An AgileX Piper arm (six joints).
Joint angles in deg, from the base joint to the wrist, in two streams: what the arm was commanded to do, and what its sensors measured. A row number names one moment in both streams.
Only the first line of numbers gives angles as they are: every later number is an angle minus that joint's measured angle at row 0.
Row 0, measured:
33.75, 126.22, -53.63, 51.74, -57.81, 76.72
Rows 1 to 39, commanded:
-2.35, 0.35, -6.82, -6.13, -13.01, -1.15
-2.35, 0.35, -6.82, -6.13, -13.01, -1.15
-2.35, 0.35, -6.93, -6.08, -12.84, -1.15
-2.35, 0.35, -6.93, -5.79, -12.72, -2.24
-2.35, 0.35, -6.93, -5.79, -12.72, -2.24
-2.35, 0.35, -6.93, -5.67, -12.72, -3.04
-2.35, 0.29, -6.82, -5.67, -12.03, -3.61
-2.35, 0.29, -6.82, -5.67, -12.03, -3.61
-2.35, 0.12, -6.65, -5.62, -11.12, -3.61
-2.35, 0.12, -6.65, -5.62, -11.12, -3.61
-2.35, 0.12, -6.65, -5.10, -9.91, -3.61
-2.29, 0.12, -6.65, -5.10, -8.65, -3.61
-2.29, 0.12, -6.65, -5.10, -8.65, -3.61
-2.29, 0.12, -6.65, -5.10, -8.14, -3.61
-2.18, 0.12, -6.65, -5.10, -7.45, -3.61
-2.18, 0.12, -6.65, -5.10, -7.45, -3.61
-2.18, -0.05, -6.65, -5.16, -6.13, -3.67
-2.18, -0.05, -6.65, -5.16, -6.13, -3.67
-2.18, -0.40, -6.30, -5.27, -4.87, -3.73
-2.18, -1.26, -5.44, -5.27, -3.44, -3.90
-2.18, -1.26, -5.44, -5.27, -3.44, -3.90
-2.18, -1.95, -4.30, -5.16, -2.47, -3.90
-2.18, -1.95, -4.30, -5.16, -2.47, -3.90
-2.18, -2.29, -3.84, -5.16, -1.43, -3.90
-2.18, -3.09, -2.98, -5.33, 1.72, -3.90
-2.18, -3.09, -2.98, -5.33, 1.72, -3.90
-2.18, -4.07, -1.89, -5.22, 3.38, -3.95
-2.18, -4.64, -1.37, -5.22, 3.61, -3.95
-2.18, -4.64, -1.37, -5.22, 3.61, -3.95
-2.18, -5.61, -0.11, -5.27, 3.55, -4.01
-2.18, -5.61, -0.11, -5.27, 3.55, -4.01
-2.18, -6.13, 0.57, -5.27, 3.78, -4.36
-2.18, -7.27, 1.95, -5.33, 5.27, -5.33
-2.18, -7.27, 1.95, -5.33, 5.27, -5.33
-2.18, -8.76, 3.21, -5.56, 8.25, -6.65
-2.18, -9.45, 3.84, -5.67, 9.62, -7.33
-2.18, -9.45, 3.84, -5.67, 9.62, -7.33
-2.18, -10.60, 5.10, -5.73, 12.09, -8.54
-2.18, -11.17, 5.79, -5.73, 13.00, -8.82
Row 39, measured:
-2.01, -8.53, 4.81, -4.01, 11.97, -6.48
